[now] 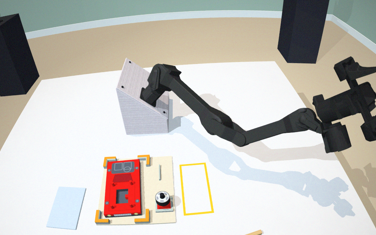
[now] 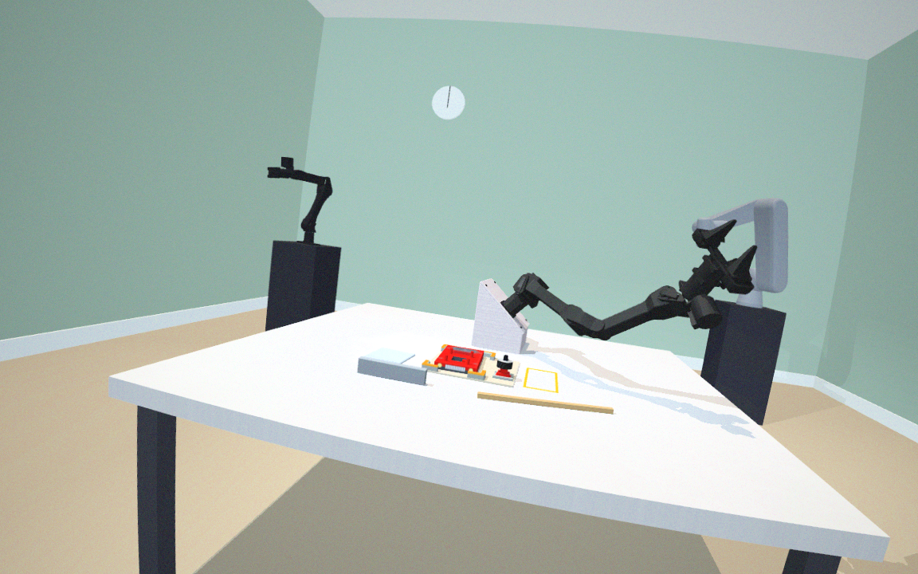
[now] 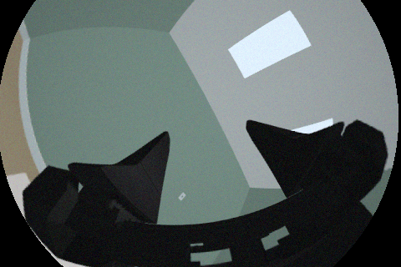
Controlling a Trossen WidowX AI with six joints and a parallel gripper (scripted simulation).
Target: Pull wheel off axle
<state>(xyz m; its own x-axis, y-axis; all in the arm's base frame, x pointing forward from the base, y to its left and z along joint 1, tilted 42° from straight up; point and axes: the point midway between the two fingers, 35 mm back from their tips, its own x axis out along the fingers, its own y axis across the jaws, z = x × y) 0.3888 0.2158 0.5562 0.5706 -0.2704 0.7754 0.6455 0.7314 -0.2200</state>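
My gripper tip is 5 cm past the small wheel, 49 cm to the left of it and 39 cm above it. From my gripper tip the other things lie so: wooden strip (9 cm ahead, 37 cm to the right, 42 cm below); pale blue slab (3 cm behind, 79 cm to the right, 43 cm below).
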